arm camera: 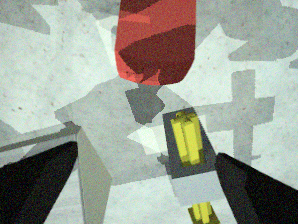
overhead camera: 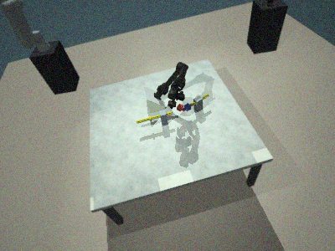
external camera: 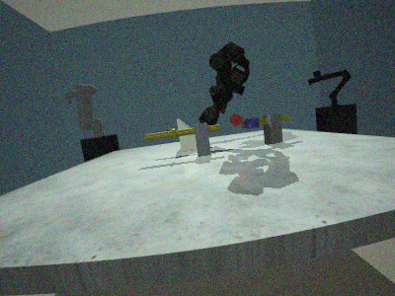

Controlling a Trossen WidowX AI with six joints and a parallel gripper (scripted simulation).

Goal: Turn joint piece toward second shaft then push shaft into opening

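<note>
Now: gripper tip 10 mm short of the red tip, 60 mm to the right of it and 40 mm above it.
</note>
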